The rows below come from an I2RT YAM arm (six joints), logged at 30 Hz.
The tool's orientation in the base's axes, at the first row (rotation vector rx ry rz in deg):
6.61 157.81 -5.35
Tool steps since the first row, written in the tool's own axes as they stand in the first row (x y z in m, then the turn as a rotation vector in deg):
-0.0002 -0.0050 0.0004 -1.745 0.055 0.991
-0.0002 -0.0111 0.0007 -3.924 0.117 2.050
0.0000 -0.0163 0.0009 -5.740 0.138 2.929
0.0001 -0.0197 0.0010 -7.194 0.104 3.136
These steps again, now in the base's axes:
-0.0001 -0.0050 0.0000 1.985 -0.144 -0.263
-0.0006 -0.0111 0.0000 4.397 -0.315 -0.426
-0.0012 -0.0163 0.0000 6.403 -0.489 -0.558
-0.0016 -0.0197 0.0000 7.820 -0.638 -0.201

